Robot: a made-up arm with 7 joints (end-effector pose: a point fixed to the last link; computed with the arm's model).
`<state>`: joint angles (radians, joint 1 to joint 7).
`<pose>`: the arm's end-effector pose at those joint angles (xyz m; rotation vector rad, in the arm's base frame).
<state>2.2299 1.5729 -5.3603 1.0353 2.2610 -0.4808 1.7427</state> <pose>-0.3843 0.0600 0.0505 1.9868 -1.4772 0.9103</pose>
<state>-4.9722 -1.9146 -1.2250 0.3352 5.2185 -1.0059 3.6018</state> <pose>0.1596 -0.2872 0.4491 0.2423 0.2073 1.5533</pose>
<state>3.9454 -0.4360 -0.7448 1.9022 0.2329 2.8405 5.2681</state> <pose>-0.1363 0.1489 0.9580 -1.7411 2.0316 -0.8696</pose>
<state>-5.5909 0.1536 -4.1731 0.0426 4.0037 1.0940 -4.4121</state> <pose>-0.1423 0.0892 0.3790 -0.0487 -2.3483 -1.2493</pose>
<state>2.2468 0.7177 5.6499 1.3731 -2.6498 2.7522 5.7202</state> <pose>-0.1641 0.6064 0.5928 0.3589 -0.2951 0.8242</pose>
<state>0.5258 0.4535 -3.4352 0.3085 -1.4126 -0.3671 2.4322</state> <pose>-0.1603 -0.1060 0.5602 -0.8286 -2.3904 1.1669</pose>
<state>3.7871 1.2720 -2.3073 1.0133 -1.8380 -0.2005 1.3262</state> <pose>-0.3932 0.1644 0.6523 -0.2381 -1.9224 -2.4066</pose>
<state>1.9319 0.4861 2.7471 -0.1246 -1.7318 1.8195 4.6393</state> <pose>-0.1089 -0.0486 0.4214 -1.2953 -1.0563 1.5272</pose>
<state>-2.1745 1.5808 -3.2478 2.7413 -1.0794 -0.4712 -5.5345</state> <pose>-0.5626 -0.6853 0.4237 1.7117 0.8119 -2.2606</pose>
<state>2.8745 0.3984 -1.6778 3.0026 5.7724 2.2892 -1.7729</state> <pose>-0.2253 0.1569 1.1161 0.5766 2.1375 0.7493</pose>
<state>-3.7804 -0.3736 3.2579 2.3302 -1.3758 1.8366 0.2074</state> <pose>0.4116 -0.3809 0.9682 1.5333 -1.1054 -0.1207</pose>
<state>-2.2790 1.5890 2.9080 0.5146 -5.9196 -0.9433 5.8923</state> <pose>-0.0762 -0.2741 0.6867 -0.4807 0.5075 -2.3749</pose>
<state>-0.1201 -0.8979 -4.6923 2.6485 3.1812 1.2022 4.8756</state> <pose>-0.6998 0.2170 0.9184 0.5156 -0.9045 0.3987</pose>
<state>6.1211 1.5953 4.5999 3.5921 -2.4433 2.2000 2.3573</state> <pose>0.7546 0.1455 0.3641 -1.3109 0.7575 2.6244</pose>
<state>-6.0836 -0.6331 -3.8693 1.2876 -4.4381 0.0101 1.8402</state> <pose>-0.5562 0.2563 0.4869 -2.3975 1.0034 1.1051</pose>
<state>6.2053 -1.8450 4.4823 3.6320 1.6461 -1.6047 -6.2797</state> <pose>-0.6344 0.2248 0.1197 -2.8137 0.7931 -0.3422</pose>
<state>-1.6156 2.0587 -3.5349 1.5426 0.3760 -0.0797 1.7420</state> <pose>0.1721 -0.7401 0.4396 0.6336 0.2491 0.5771</pose>
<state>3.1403 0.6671 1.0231 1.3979 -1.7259 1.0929 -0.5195</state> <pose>-0.5267 -0.3999 0.5372 2.3026 -1.0432 -1.2312</pose>
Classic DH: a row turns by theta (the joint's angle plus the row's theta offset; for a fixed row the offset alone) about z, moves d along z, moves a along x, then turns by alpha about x. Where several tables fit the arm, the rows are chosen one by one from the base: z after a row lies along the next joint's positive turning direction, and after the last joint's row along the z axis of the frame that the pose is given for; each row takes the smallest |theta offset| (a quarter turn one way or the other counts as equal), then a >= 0, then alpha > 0; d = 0 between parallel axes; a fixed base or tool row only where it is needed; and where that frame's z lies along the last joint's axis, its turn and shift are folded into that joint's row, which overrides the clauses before.
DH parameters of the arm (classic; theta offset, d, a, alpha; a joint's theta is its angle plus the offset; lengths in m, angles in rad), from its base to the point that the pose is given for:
joint 1: 0 0.3446 0 -1.5708
joint 2: 0 0 0 1.5708
joint 3: 0 0.4686 0.0393 1.5708
joint 4: 0 0 0.0799 1.5708
joint 5: 0 0.3533 0 1.5708
joint 6: 0 0 0.064 -1.5708
joint 7: 0 0.0817 0 0

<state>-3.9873 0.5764 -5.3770 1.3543 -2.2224 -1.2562 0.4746</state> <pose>-0.4839 0.0538 0.6115 1.7014 -0.8363 0.6961</pose>
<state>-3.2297 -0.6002 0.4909 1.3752 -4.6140 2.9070 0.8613</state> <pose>0.0454 -0.2363 0.9038 -0.7448 1.8021 -0.2863</pose>
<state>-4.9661 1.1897 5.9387 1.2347 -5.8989 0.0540 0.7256</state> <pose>0.3312 0.5242 0.0847 3.0020 0.1169 0.4220</pose>
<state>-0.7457 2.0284 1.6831 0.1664 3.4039 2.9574 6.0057</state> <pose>0.3059 0.0444 0.2563 1.6852 1.2274 0.2626</pose>
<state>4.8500 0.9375 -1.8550 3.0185 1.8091 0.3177 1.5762</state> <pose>0.0861 -0.7171 0.9238 0.0361 1.7857 -2.5393</pose>
